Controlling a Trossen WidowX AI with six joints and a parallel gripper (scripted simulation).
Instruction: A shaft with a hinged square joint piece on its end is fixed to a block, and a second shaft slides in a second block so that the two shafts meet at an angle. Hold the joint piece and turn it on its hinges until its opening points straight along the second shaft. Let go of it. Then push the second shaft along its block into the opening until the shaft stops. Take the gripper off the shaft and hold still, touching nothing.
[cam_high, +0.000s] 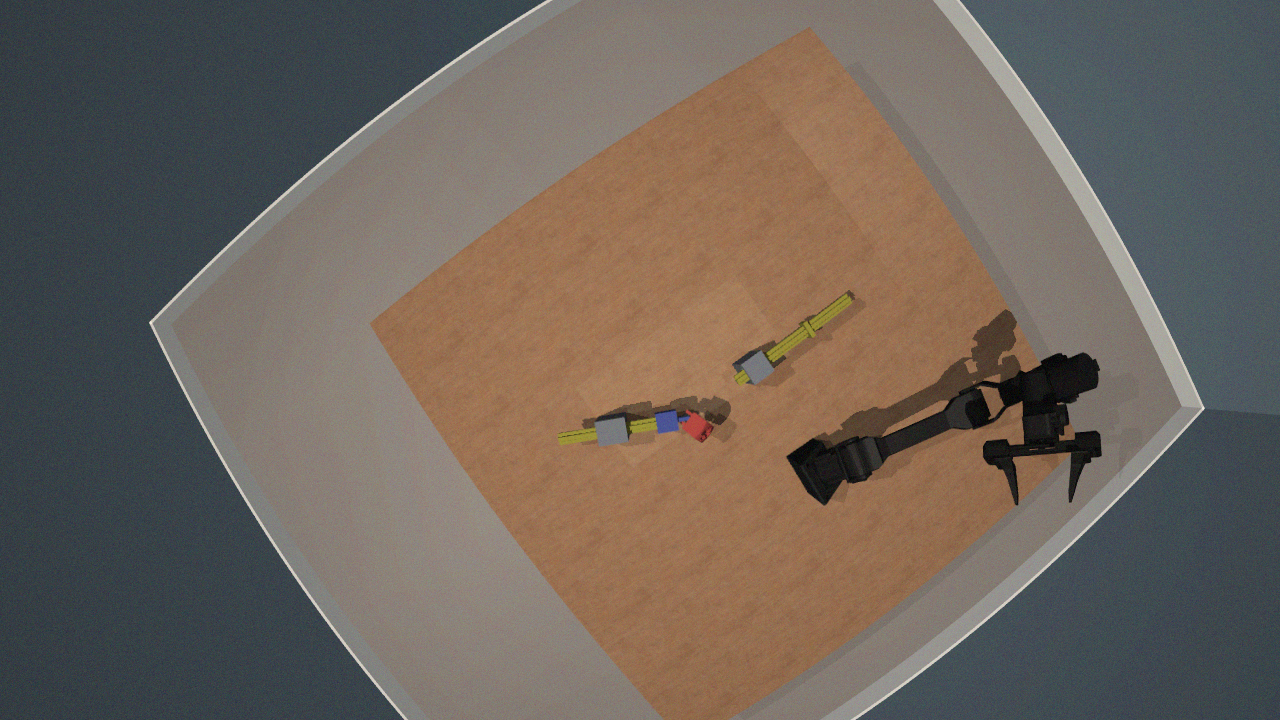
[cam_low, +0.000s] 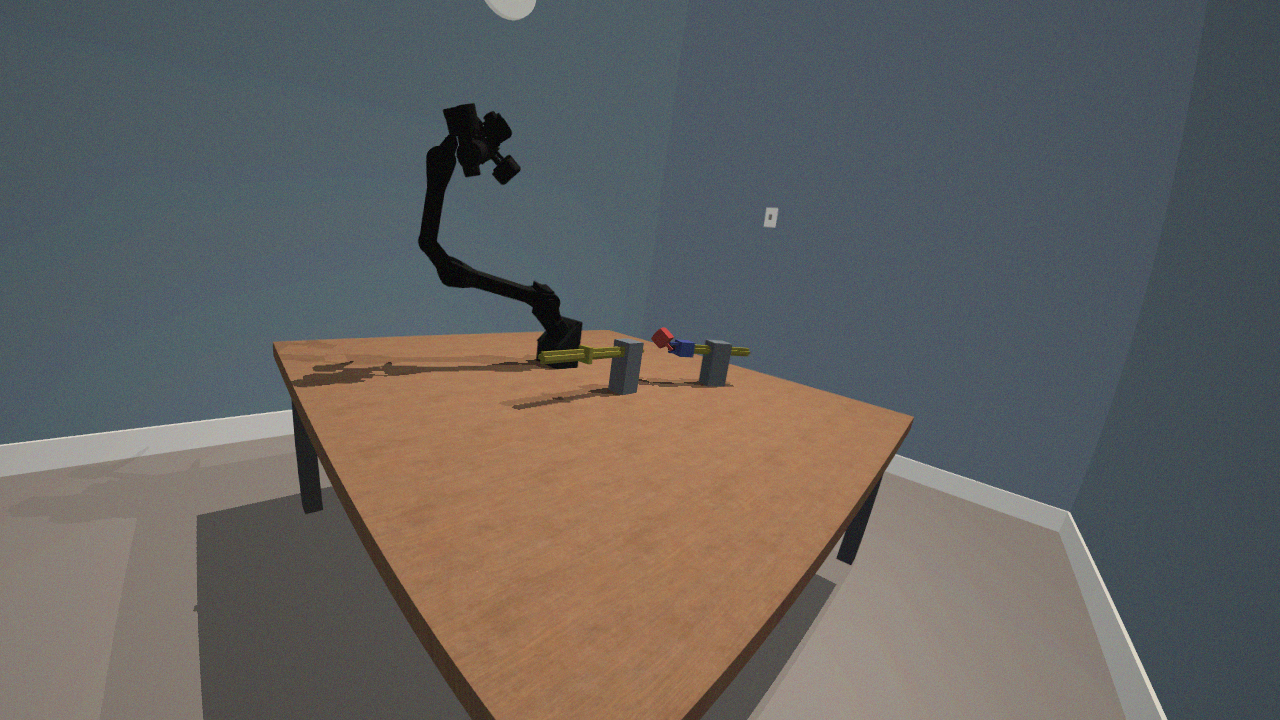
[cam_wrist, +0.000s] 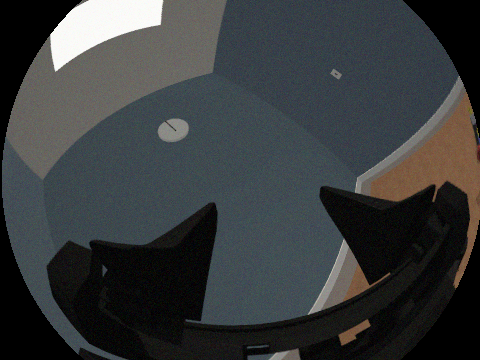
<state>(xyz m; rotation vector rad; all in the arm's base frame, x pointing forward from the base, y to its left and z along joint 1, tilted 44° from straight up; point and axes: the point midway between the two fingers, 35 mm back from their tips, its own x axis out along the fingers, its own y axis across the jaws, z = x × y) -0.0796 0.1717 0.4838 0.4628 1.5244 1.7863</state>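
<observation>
My gripper tip is now 450 mm above the red square joint piece, 370 mm to the right of it and 340 mm short of it.
</observation>
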